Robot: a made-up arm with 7 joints.
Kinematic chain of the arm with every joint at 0, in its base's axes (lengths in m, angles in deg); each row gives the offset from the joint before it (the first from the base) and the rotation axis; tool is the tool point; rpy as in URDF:
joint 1: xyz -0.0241 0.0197 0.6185 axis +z
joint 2: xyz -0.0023 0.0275 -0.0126 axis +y
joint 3: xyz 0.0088 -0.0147 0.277 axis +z
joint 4: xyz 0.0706 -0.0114 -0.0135 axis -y
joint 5: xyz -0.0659 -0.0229 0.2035 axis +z
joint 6: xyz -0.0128 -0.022 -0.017 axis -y
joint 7: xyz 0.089 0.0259 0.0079 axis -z
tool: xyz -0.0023 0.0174 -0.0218 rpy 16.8 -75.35 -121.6
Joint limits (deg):
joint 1: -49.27..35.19
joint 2: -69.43..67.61
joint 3: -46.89..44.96
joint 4: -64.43..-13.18
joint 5: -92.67..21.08
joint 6: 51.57..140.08
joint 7: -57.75..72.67
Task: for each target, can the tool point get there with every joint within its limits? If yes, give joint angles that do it. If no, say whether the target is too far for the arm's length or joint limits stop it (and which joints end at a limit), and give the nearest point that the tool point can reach.
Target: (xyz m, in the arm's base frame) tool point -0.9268 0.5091 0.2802
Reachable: no: too far | nearest point -0.4954 0.2752 0.7633 | short by 0.689 m
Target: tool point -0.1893 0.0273 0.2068
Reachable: no: joint limits stop it (at a limit: joint 1, joint 2, joint 4, joint 6) | nearest point 0.1944 -0.3947 0.4816 | short by 0.633 m
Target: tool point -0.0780 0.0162 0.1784
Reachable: no: joint limits stop it (at a limit: joint 1, joint 2, joint 4, joint 6) | nearest point 0.2548 -0.3538 0.4615 | short by 0.573 m
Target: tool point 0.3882 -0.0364 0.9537
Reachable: yes | joints -6.39 23.27 -1.38 -53.89 1.90 100.39 -29.94
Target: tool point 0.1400 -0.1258 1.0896
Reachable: yes | joints -24.34 -1.10 -16.29 -46.97 5.87 79.14 -30.51
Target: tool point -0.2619 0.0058 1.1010
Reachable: yes | joints 1.13 -40.36 -11.20 -30.88 -42.44 118.85 -33.21
